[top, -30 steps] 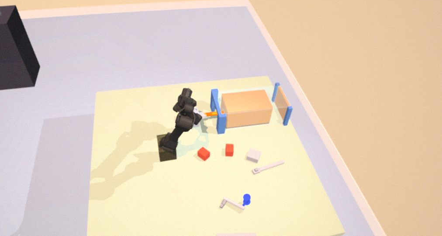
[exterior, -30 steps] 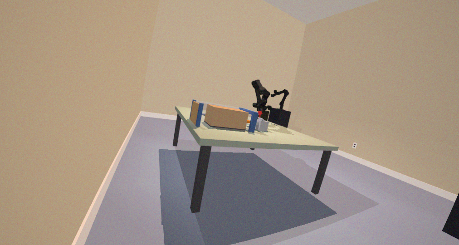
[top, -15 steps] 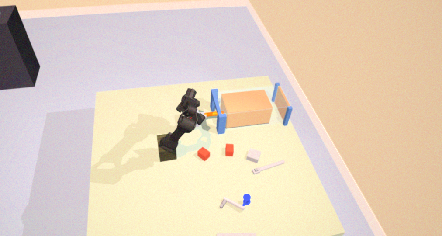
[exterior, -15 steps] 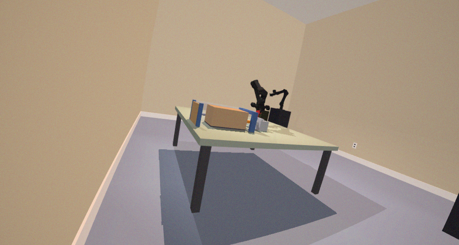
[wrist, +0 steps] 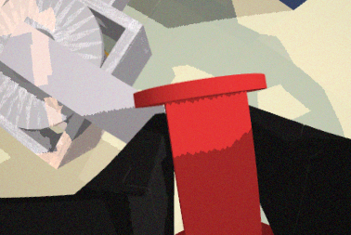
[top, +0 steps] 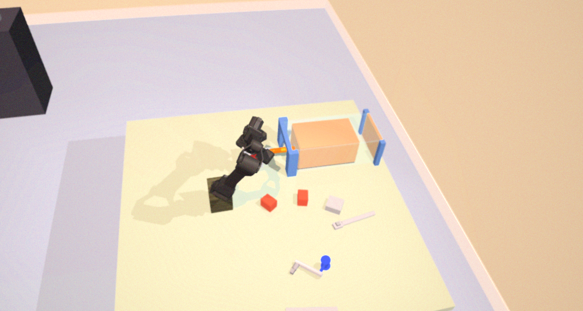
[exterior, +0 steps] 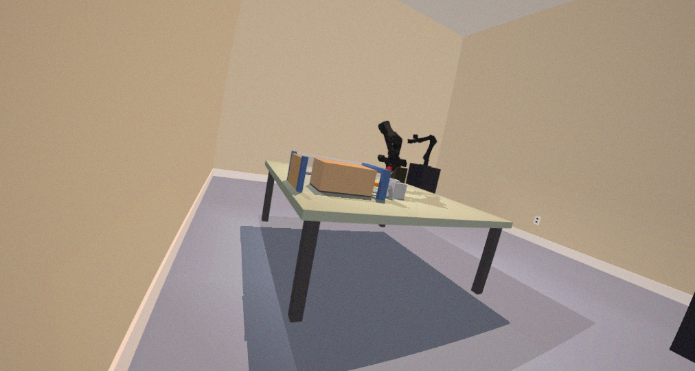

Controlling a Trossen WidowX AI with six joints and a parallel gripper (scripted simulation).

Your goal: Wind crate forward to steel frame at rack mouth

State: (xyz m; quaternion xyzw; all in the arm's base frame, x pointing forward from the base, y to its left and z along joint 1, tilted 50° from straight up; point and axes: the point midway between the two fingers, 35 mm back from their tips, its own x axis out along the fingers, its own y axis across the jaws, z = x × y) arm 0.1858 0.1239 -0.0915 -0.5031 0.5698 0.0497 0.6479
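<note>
My gripper tip is now 140 mm short of the blue steel frame, 90 mm to the right of it and 20 mm above it. The rest, counted from my gripper tip: winch 100 mm below, 80 mm to the left, 30 mm behind; red spool grip 10 mm to the right, 10 mm behind; red-knobbed handle 30 mm to the left, 30 mm below, 10 mm behind.
</note>
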